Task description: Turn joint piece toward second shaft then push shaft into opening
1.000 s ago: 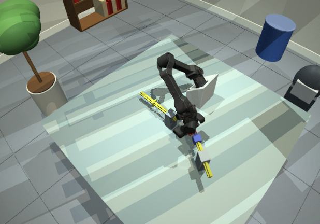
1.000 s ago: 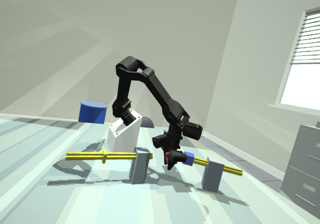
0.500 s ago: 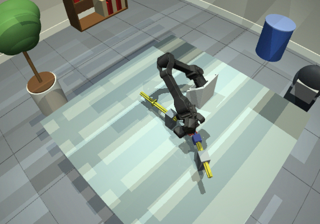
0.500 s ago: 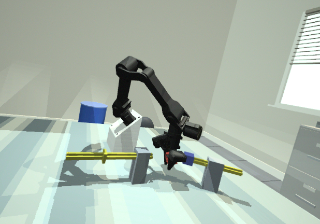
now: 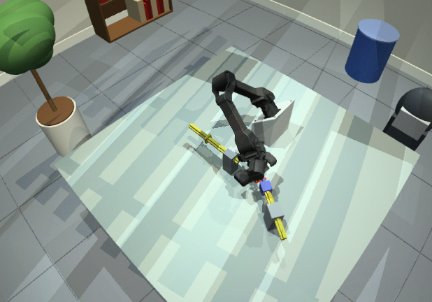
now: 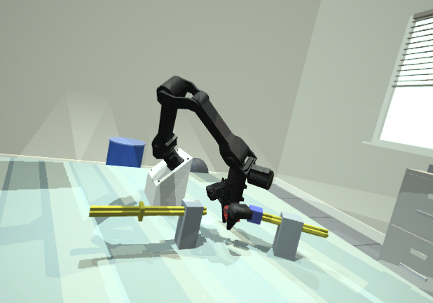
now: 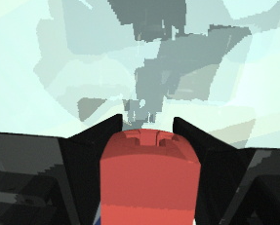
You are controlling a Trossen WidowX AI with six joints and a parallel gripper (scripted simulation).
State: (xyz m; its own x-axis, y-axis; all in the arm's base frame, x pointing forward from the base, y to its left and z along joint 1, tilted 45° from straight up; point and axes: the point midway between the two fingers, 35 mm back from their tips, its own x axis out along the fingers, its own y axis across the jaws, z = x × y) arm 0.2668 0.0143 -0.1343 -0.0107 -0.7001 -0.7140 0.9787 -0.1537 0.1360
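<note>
Now: the red joint piece 4 cm above my gripper tip and 1 cm to the left of it.
</note>
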